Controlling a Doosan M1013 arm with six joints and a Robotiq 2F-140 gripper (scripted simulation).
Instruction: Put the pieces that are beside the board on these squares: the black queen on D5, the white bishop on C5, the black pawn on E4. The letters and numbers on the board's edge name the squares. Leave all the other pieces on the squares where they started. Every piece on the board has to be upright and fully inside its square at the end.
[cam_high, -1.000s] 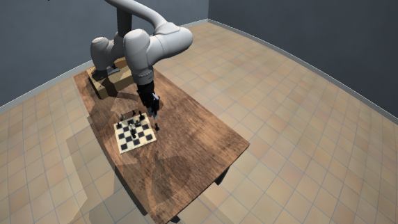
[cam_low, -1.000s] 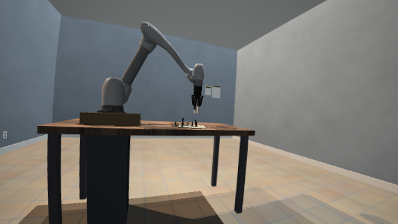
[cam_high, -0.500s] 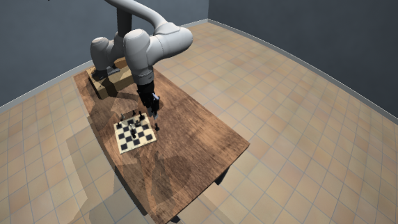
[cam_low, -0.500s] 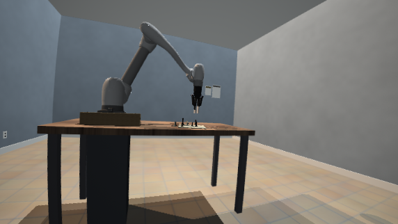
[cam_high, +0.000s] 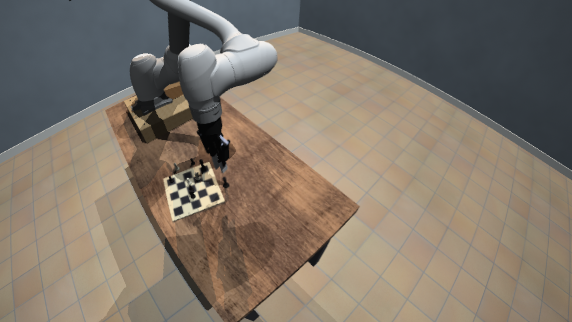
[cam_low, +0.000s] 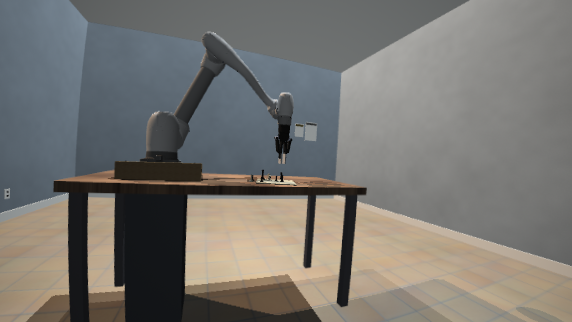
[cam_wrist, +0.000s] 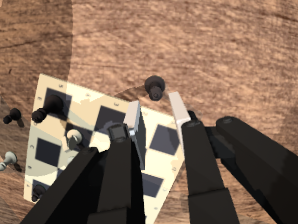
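The white chess piece is 110 mm behind my hand, 70 mm to the right of it and 120 mm below it. Also, from my hand: white piece: 110 mm behind, 110 mm to the right, 120 mm below; chessboard: 80 mm behind, 120 mm to the right, 140 mm below.
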